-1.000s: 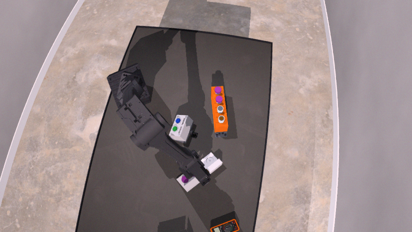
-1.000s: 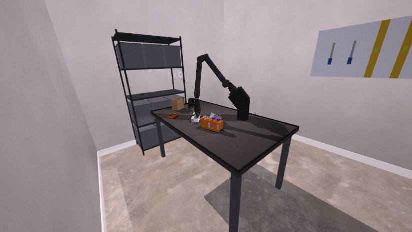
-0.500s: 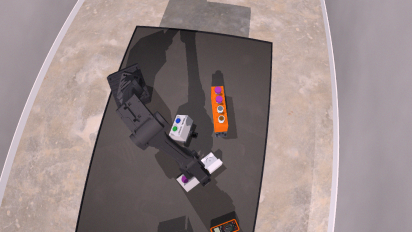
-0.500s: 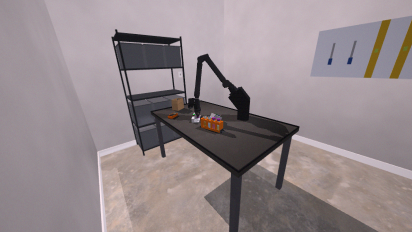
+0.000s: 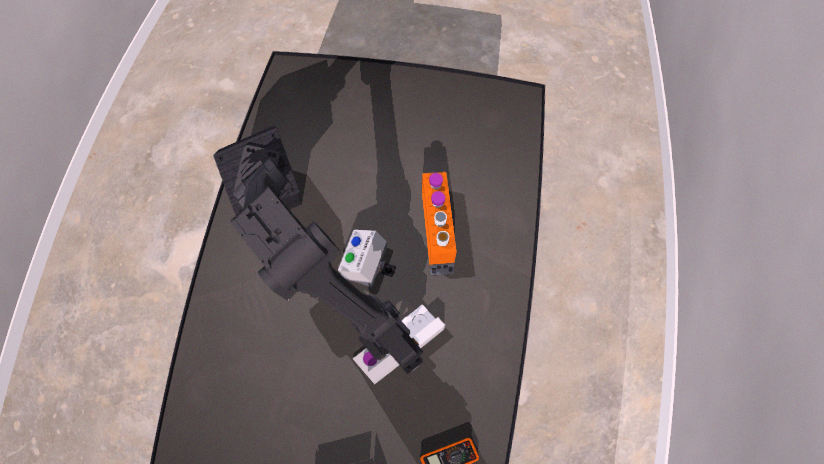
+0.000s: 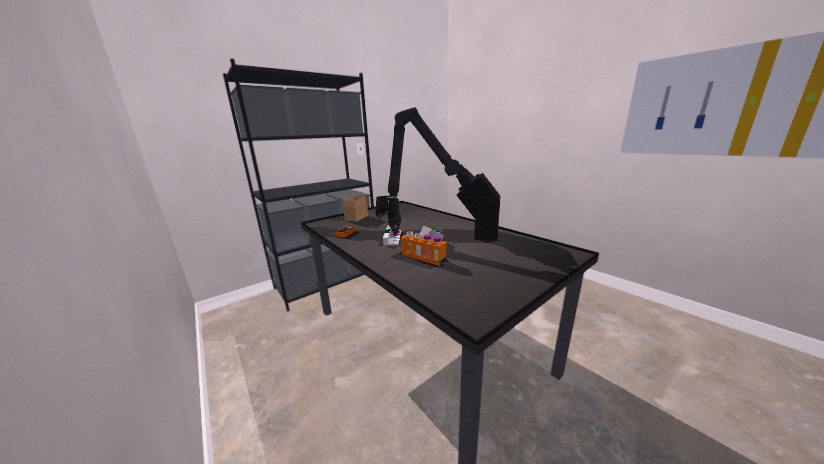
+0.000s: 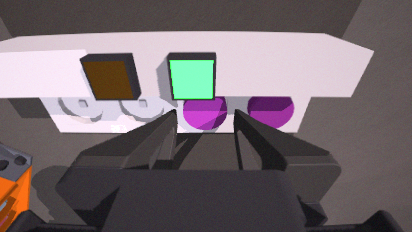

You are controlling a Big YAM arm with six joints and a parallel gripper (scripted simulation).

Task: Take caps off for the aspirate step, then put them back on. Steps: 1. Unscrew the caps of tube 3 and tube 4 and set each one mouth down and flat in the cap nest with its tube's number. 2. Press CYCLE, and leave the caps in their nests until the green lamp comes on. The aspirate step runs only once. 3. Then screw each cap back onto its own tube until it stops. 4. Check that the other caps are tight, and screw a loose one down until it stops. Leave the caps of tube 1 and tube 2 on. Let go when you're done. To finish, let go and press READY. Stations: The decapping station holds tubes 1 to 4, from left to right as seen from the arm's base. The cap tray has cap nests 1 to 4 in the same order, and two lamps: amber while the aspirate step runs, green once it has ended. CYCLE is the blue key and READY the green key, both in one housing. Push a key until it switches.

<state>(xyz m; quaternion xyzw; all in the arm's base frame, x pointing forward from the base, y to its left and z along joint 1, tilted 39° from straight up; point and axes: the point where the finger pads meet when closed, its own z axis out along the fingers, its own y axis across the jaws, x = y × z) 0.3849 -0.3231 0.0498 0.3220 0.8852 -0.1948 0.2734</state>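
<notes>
My gripper is now 4 cm to the left of the cap, 4 cm past it and 2 cm above it. The rest, counted from my hand: green key 20 cm to the left, 10 cm behind, 4 cm above; blue key 25 cm to the left, 9 cm behind, 4 cm above; key housing 22 cm to the left, 8 cm behind, 2 cm above.
</notes>
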